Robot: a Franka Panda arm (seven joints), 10 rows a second.
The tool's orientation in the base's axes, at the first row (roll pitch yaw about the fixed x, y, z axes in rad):
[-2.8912 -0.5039 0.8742]
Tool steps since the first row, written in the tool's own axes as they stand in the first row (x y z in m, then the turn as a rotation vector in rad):
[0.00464 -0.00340 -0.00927 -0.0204 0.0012 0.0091]
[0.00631 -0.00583 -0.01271 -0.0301 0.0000 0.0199]
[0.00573 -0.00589 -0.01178 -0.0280 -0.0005 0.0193]
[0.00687 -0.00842 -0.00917 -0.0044 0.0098 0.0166]
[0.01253 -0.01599 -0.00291 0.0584 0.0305 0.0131]
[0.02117 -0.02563 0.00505 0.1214 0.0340 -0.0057]
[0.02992 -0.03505 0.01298 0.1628 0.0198 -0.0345]
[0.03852 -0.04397 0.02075 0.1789 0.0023 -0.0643]
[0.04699 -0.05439 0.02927 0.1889 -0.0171 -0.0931]
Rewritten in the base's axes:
[-0.00120 0.00012 0.01084 -0.0095 -0.0096 -0.0178]
[-0.00263 0.00075 0.01509 -0.0147 -0.0099 -0.0314]
[-0.00291 0.00087 0.01404 -0.0140 -0.0085 -0.0298]
[-0.00405 0.00433 0.01292 0.0074 0.0004 -0.0183]
[-0.00639 0.01538 0.01199 0.0593 0.0298 0.0105]
[-0.00856 0.03041 0.01150 0.0955 0.0606 0.0561]
[-0.01050 0.04539 0.01104 0.1039 0.0810 0.1036]
[-0.01212 0.05991 0.01054 0.0953 0.0857 0.1404]
[-0.01497 0.07554 0.00966 0.0819 0.0877 0.1739]

